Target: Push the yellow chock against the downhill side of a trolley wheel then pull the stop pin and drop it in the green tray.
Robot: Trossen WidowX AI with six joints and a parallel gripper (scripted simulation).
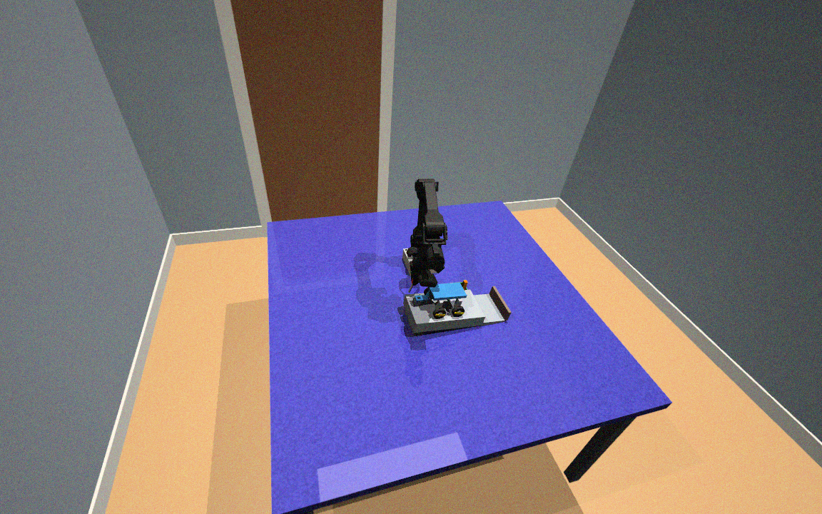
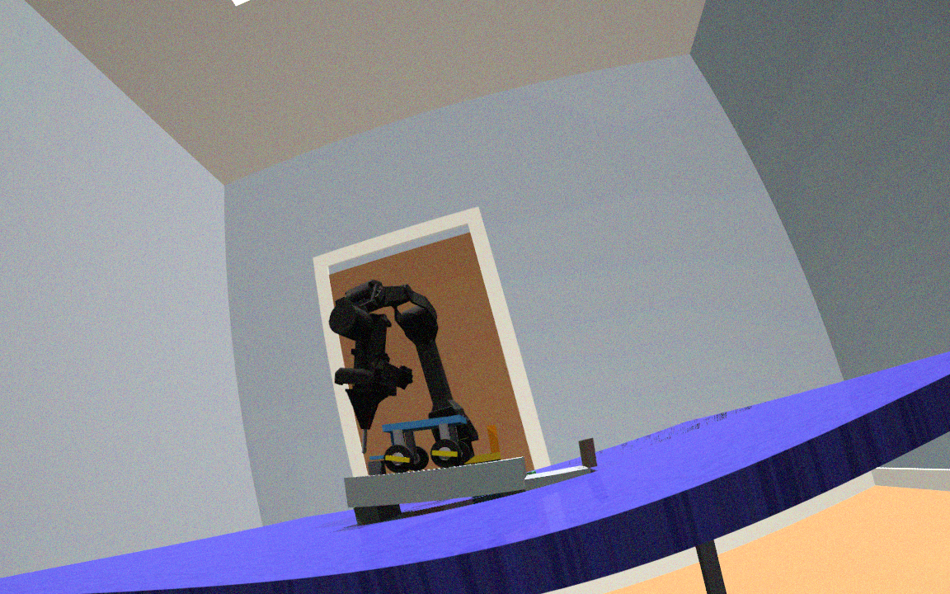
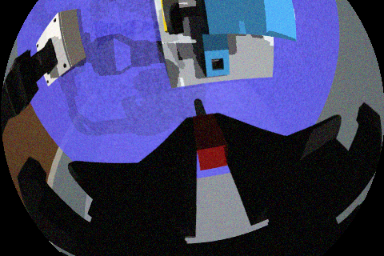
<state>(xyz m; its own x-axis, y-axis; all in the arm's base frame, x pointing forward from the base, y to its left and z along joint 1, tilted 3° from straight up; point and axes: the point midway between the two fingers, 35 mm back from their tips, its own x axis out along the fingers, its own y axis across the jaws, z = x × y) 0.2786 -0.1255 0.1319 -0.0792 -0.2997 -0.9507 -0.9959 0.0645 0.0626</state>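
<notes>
The yellow chock lies 20 cm to the left of my gripper tip and 9 cm below it. Also, from my gripper tip: brown end stop: 37 cm to the left, 14 cm below, 7 cm ahead; red-headed stop pin: right at my gripper tip; trolley: 11 cm to the left, 6 cm below, 5 cm ahead.
</notes>
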